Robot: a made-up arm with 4 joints.
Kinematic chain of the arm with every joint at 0, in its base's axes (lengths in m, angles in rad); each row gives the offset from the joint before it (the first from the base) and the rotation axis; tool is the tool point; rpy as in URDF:
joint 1: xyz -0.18 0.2 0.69 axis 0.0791 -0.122 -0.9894
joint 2: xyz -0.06 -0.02 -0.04 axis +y
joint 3: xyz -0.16 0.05 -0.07 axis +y
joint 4: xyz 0.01 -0.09 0 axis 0.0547 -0.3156 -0.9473
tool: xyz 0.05 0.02 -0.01 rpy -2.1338 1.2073 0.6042
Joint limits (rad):
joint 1: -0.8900..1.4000
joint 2: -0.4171..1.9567
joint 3: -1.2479..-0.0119
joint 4: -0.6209..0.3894
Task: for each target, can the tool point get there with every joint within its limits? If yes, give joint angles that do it. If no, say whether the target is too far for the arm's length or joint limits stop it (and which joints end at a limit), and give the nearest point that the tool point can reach.
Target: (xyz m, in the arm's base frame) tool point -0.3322 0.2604 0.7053
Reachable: yes | joints 0.6507 0.8562 -0.8880 0.0329
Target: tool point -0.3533 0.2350 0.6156
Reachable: yes | joints 0.4188 0.3654 -0.2419 0.0159
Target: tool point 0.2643 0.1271 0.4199
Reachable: no: too far | nearest point -0.1885 0.3264 0.5122 | short by 0.503 m
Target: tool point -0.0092 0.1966 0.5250
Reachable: no: joint limits stop it (at a limit: joint 1, joint 2, joint 3) | nearest point -0.1911 0.3223 0.5149 | short by 0.221 m
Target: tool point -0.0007 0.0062 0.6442
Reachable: no: joint limits stop it (at a limit: joint 1, joint 2, joint 4) | nearest point -0.2226 0.0516 0.5784 | short by 0.236 m
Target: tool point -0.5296 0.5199 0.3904
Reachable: no: too far | nearest point -0.3174 0.3255 0.5669 | short by 0.338 m
